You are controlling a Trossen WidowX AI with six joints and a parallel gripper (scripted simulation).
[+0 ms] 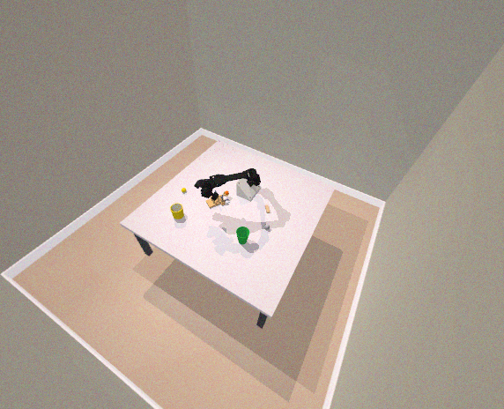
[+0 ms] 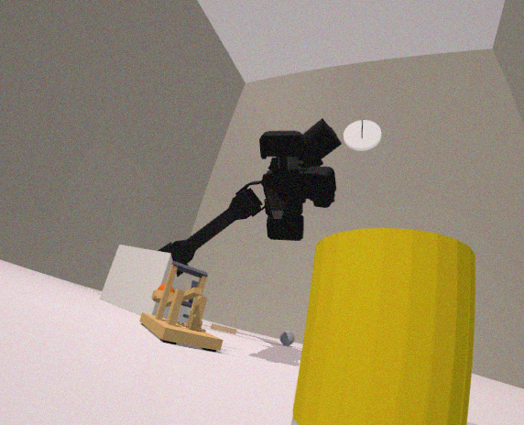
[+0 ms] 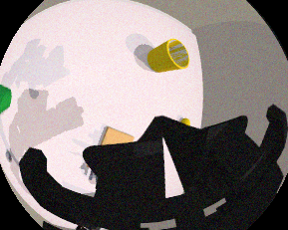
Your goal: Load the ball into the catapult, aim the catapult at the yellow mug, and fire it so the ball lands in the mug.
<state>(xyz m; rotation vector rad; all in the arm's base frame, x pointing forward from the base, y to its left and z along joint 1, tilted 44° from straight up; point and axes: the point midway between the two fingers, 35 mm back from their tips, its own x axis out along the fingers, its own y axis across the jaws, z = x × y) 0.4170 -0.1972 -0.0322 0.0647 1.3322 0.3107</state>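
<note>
Right now the orange ball is 22 cm behind my gripper tip, 12 cm below it and 7 cm to the left of it. Round my gripper tip: yellow mug (15 cm below, 14 cm to the right, 14 cm ahead); wooden catapult (16 cm behind, 13 cm below, 5 cm to the left); yellow ball (27 cm to the right, 16 cm below, 8 cm behind).
</note>
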